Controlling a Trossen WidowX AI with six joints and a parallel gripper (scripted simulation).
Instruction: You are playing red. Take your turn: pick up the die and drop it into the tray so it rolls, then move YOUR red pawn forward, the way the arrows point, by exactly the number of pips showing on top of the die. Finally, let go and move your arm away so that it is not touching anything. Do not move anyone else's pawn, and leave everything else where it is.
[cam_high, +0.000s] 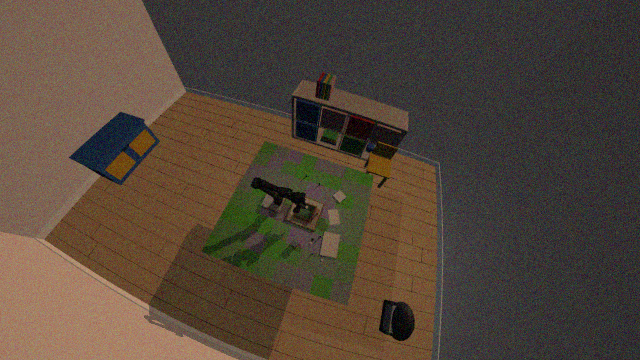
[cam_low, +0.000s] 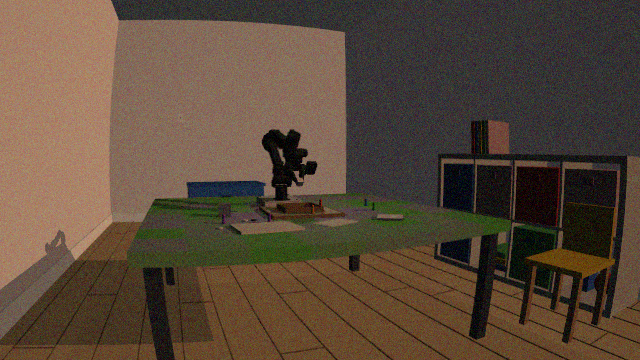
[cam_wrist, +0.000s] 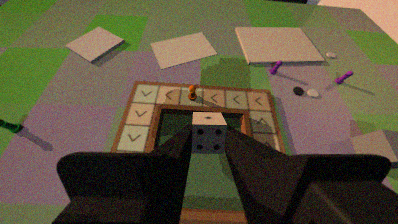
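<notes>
My gripper tip is right at the white die. Also, from my gripper tip: green tray: 12 cm below.
</notes>
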